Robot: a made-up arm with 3 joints. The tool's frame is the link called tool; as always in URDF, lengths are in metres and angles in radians.
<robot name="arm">
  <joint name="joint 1" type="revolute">
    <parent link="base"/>
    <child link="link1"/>
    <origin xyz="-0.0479 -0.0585 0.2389"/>
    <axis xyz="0 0 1"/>
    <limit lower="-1.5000" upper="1.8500" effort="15" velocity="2.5"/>
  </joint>
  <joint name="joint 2" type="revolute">
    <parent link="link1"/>
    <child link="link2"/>
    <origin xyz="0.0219 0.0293 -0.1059"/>
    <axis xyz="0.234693 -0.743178 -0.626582"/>
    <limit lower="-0.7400" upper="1.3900" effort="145" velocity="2.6"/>
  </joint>
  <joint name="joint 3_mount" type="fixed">
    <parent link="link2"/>
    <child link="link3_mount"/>
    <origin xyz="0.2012 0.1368 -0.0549"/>
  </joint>
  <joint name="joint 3" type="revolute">
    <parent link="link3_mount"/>
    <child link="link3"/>
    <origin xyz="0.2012 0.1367 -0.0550"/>
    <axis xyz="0 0 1"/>
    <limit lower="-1.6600" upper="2.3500" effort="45" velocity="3"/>
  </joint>
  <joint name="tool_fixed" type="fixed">
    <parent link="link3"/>
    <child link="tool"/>
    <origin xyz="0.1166 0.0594 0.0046" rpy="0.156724 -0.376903 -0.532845"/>
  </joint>
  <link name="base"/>
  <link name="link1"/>
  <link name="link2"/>
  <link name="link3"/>
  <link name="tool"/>
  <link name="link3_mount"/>
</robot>
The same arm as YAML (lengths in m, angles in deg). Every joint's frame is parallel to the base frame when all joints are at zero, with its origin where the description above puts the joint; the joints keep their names.
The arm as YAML. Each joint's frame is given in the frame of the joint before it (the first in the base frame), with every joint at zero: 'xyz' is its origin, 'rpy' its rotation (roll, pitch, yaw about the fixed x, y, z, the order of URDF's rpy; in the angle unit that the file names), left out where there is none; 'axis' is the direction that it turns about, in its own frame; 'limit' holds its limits. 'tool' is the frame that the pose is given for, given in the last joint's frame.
units:
  length: m
  angle: deg
joints:
  - name: joint 1
    type: revolute
    origin:
      xyz: [-0.0479, -0.0585, 0.2389]
    axis: [0.0, 0.0, 1.0]
    limit:
      lower: -85.94
      upper: 106.0
  - name: joint 2
    type: revolute
    origin:
      xyz: [0.0219, 0.0293, -0.1059]
    axis: [0.234693, -0.743178, -0.626582]
    limit:
      lower: -42.4
      upper: 79.64
  - name: joint 3
    type: revolute
    origin:
      xyz: [0.4024, 0.2735, -0.1099]
    axis: [0.0, 0.0, 1.0]
    limit:
      lower: -95.11
      upper: 134.65
tool:
  origin:
    xyz: [0.1166, 0.0594, 0.0046]
    rpy: [8.98, -21.59, -30.53]

